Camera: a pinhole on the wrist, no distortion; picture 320 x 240 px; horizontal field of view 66.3 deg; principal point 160.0 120.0 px. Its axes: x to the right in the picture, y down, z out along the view. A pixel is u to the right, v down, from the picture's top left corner.
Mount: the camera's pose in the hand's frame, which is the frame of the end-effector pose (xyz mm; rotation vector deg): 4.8 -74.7 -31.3 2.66 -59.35 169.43
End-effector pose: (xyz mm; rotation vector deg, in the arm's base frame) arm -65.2 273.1 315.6 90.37 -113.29 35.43
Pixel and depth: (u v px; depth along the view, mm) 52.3 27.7 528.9
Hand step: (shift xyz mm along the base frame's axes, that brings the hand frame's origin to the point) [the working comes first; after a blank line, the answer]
In the camera's frame: -232.5 -199.3 528.9

137.1 -561.4 -203.3
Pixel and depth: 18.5 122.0 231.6
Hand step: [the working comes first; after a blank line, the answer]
In the camera's frame: -133.8 1.9 231.6

172.2 -246.0 -8.6
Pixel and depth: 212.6 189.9 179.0
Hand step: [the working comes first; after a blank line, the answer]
In the camera's frame: 38.4 51.1 179.0

217.0 -76.5 -72.7
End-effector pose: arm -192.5 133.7 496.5 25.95 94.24 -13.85
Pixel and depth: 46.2 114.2 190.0
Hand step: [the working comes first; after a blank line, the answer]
In the camera's frame: -88.3 -4.5 190.0

17.5 -204.0 -131.7
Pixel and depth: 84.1 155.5 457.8
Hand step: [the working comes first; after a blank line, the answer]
In the camera's frame: -141.8 66.3 457.8

65.3 -462.3 -234.5
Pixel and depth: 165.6 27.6 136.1
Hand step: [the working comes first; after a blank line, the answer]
In the camera's frame: 3.1 -51.3 136.1

45.0 -150.7 -32.4
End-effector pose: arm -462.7 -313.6 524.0 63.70 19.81 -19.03
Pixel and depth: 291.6 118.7 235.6
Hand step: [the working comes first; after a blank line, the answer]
In the camera's frame: 126.6 -1.3 235.6

-181.9 -222.7 -65.8
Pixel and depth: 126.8 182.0 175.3
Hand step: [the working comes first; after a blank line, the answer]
In the camera's frame: -23.8 44.4 175.3

-56.3 -161.7 -159.7
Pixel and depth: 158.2 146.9 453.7
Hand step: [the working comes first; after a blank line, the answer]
In the camera's frame: -3.3 49.8 453.7

-122.0 -428.0 -211.8
